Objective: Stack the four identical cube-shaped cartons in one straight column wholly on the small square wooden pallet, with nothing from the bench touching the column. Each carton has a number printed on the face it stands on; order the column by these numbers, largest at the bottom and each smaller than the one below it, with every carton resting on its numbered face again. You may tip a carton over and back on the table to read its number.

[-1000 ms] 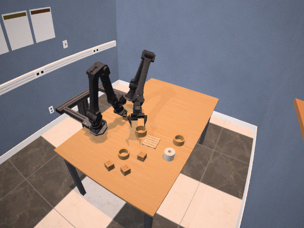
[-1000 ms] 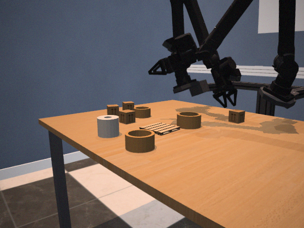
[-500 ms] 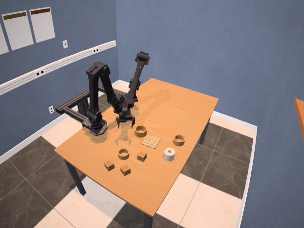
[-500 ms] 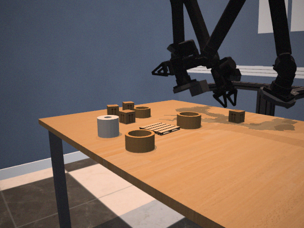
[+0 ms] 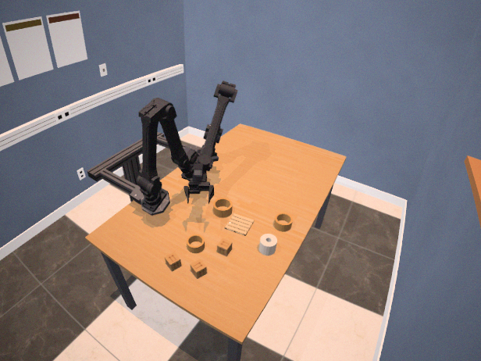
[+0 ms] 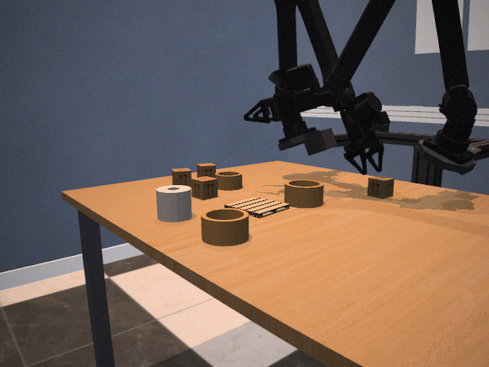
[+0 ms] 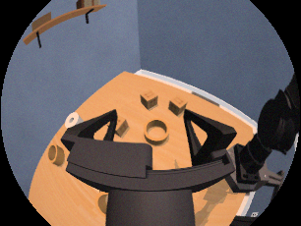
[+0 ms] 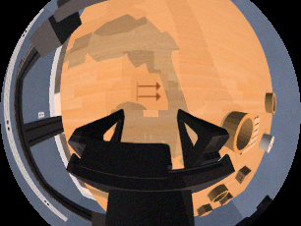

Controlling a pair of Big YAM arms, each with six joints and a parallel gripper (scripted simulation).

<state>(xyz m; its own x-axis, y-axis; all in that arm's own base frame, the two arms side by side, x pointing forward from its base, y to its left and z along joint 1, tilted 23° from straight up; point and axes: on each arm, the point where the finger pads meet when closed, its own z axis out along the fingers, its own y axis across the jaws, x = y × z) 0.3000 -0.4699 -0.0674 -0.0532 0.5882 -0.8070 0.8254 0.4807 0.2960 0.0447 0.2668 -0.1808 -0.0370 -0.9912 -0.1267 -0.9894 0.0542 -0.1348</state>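
The wooden pallet is 36 cm ahead of my right hand, 13 cm to the right of it and 7 cm below it. Also, from my right hand: brown carton (49 cm to the right, 33 cm ahead, 4 cm below).
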